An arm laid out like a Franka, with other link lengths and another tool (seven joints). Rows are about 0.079 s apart.
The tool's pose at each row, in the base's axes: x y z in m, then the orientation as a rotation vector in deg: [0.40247 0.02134 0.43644 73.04 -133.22 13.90]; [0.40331 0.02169 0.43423 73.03 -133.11 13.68]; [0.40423 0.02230 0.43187 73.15 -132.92 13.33]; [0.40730 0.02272 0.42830 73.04 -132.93 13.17]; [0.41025 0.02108 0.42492 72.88 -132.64 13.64]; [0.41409 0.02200 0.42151 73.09 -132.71 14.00]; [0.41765 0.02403 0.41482 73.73 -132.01 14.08]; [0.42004 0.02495 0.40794 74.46 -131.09 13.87]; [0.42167 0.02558 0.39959 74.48 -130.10 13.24]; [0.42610 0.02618 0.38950 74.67 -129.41 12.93]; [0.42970 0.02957 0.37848 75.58 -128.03 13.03]
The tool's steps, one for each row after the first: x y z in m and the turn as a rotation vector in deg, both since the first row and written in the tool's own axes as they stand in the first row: [-0.00171 -0.00066 0.00153 -0.18 0.03 -0.08]; [-0.00373 -0.00125 0.00307 -0.42 0.04 -0.29]; [-0.00717 -0.00383 0.00504 -0.56 0.03 -0.25]; [-0.00893 -0.00742 0.00765 -0.39 0.46 -0.19]; [-0.01302 -0.01034 0.00905 -0.06 0.42 -0.22]; [-0.01939 -0.01265 0.01299 0.03 0.74 -0.86]; [-0.02450 -0.01462 0.01789 -0.09 1.11 -1.70]; [-0.02976 -0.01621 0.02441 -0.78 1.72 -2.24]; [-0.03712 -0.02027 0.03157 -1.10 2.10 -2.69]; [-0.04663 -0.02217 0.03877 -1.07 2.84 -3.79]
